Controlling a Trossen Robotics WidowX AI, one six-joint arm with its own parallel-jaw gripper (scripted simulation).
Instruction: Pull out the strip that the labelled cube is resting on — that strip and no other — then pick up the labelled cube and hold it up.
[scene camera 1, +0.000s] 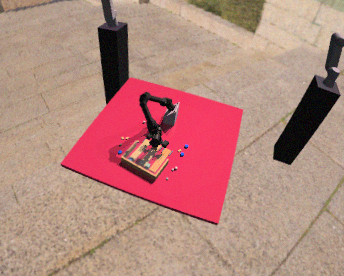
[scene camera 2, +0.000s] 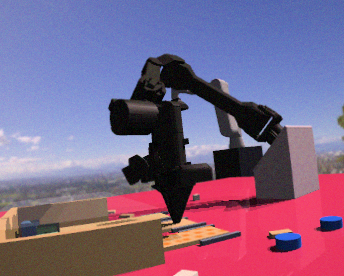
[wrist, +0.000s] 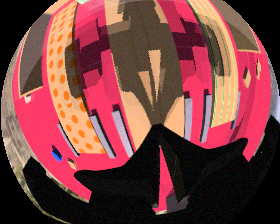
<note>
In view: my gripper (scene camera 2: 176, 223).
My gripper is seen too in the wrist view (wrist: 156, 128).
</note>
